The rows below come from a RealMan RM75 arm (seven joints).
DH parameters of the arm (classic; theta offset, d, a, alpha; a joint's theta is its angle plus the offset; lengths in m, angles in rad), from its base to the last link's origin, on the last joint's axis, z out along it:
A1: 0 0.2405 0 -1.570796
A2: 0 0 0 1.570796
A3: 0 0.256 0 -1.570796
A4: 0 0 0 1.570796
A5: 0 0.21 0 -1.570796
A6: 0 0 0 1.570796
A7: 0 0.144 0 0
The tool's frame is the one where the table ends.
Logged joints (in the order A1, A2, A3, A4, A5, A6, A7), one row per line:
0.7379 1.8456 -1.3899 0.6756 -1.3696 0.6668 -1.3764
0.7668 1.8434 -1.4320 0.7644 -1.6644 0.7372 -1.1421
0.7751 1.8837 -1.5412 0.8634 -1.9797 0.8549 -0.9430
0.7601 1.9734 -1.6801 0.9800 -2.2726 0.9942 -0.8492
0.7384 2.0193 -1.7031 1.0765 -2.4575 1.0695 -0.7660
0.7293 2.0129 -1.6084 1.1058 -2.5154 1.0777 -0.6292
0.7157 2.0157 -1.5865 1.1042 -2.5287 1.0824 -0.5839
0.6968 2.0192 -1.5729 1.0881 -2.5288 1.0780 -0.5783
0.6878 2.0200 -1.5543 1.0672 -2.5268 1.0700 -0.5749
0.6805 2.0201 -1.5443 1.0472 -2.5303 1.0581 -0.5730
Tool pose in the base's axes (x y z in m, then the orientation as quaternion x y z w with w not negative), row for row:
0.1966 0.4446 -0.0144 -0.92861 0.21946 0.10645 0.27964
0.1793 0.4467 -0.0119 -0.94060 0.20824 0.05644 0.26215
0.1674 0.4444 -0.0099 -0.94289 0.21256 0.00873 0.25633
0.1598 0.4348 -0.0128 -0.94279 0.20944 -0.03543 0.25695
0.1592 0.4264 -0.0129 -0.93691 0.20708 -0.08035 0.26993
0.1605 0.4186 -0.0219 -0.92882 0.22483 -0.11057 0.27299
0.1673 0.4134 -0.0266 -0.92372 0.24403 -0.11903 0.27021
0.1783 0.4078 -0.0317 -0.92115 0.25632 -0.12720 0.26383
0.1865 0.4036 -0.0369 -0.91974 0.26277 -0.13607 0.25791
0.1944 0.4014 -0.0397 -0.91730 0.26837 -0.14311 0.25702
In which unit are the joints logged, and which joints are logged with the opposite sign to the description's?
The joints are logged in radians. Opposite sign: A3.
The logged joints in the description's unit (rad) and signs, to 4 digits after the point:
0.7379 1.8456 1.3899 0.6756 -1.3696 0.6668 -1.3764
0.7668 1.8434 1.4320 0.7644 -1.6644 0.7372 -1.1421
0.7751 1.8837 1.5412 0.8634 -1.9797 0.8549 -0.9430
0.7601 1.9734 1.6801 0.9800 -2.2726 0.9942 -0.8492
0.7384 2.0193 1.7031 1.0765 -2.4575 1.0695 -0.7660
0.7293 2.0129 1.6084 1.1058 -2.5154 1.0777 -0.6292
0.7157 2.0157 1.5865 1.1042 -2.5287 1.0824 -0.5839
0.6968 2.0192 1.5729 1.0881 -2.5288 1.0780 -0.5783
0.6878 2.0200 1.5543 1.0672 -2.5268 1.0700 -0.5749
0.6805 2.0201 1.5443 1.0472 -2.5303 1.0581 -0.5730

